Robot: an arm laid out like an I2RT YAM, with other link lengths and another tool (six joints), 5 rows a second.
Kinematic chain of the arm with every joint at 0, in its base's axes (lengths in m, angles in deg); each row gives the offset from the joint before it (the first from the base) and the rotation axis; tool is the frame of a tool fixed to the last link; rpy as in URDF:
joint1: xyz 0 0 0.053 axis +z
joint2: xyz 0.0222 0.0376 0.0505 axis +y
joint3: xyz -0.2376 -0.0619 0 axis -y
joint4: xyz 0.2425 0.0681 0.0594 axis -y
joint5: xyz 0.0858 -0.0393 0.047 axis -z
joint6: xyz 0.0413 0 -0.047 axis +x
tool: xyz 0.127 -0.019 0.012 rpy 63.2 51.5 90
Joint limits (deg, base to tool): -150..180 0..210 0..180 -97..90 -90..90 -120..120
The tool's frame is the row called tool.
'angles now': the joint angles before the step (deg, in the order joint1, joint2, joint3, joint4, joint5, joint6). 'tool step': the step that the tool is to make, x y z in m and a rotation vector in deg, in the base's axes. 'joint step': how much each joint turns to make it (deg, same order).
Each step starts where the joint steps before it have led.
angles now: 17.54, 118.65, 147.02, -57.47, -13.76, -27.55
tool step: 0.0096, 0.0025, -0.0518, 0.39, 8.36, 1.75
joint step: -1.20, 4.28, 0.00, -3.40, -4.00, 0.78
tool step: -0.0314, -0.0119, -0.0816, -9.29, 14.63, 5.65
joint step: -0.88, 3.64, 0.01, -15.68, -0.92, -8.52
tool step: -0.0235, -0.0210, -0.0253, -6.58, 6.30, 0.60
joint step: -0.60, 0.19, -0.23, -8.41, 3.50, -3.51
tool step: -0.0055, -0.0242, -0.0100, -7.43, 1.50, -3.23
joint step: -0.01, 0.03, 0.07, -3.35, 7.52, 0.26
